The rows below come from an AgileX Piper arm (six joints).
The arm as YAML. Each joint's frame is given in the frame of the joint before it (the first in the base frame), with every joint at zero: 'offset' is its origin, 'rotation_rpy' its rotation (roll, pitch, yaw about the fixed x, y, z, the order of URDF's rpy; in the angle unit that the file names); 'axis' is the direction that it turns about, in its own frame. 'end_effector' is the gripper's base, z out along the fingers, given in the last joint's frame.
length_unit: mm
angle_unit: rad
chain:
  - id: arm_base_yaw
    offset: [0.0, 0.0, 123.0]
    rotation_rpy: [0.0, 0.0, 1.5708]
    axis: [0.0, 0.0, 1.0]
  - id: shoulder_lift
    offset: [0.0, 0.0, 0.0]
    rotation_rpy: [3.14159, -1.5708, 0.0]
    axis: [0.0, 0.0, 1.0]
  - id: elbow
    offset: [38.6, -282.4, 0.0]
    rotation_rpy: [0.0, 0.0, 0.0]
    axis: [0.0, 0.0, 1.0]
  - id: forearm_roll
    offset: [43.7, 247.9, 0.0]
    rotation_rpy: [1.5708, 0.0, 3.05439]
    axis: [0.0, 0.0, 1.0]
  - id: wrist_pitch
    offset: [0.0, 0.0, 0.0]
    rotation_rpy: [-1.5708, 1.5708, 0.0]
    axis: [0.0, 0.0, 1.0]
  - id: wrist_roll
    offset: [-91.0, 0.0, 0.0]
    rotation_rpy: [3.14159, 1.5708, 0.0]
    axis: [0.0, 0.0, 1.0]
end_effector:
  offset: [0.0, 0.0, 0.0]
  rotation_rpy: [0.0, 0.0, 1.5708]
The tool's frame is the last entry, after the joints.
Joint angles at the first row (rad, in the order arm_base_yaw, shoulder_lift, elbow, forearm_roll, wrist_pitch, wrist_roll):
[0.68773 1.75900 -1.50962 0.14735 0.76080 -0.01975]
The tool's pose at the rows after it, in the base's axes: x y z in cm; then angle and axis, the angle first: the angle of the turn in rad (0 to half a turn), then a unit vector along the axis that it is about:
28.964, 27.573, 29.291, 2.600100, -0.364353, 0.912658, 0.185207
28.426, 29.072, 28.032, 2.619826, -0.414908, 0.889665, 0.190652
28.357, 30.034, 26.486, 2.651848, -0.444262, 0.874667, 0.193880
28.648, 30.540, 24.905, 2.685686, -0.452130, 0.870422, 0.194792
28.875, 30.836, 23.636, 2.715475, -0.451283, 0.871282, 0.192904
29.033, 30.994, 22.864, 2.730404, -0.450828, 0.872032, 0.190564
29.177, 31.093, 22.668, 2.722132, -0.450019, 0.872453, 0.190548
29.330, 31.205, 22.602, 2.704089, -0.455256, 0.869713, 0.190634
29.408, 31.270, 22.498, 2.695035, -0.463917, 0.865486, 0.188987
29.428, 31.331, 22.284, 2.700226, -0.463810, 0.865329, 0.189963
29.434, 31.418, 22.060, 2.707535, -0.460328, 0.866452, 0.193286
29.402, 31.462, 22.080, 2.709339, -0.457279, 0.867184, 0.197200
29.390, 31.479, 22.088, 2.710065, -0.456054, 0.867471, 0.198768
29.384, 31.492, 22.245, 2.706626, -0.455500, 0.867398, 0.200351
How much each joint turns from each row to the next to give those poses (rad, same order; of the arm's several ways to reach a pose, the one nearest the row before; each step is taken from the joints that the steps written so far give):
[0.04007 0.01775 0.01260 0.06720 -0.01161 -0.12200]
[0.02911 0.03447 -0.00002 0.05222 -0.01077 -0.11592]
[0.01171 0.03994 -0.00002 0.04573 -0.00237 -0.08500]
[-0.00001 0.03956 -0.00001 0.02877 -0.00195 -0.03946]
[0.00001 0.03060 0.00001 0.00933 0.00043 -0.00675]
[-0.00001 0.01853 0.00004 0.00176 -0.00250 -0.00229]
[0.00001 0.00591 -0.00001 0.00062 -0.01394 -0.00168]
[-0.00001 0.00349 -0.00004 0.00357 -0.01895 -0.01797]
[0.00002 0.00332 0.00001 0.00230 -0.00845 -0.02293]
[-0.00002 0.00523 0.00002 0.00565 0.00000 -0.00411]
[0.00002 0.00571 -0.00002 0.01066 0.00001 0.00003]
[0.00000 -0.00002 0.00002 0.00996 -0.00001 0.00001]
[-0.00002 0.00000 0.00000 0.00401 0.00000 -0.00004]
[0.00002 -0.00235 -0.00177 0.00235 0.00001 0.00004]

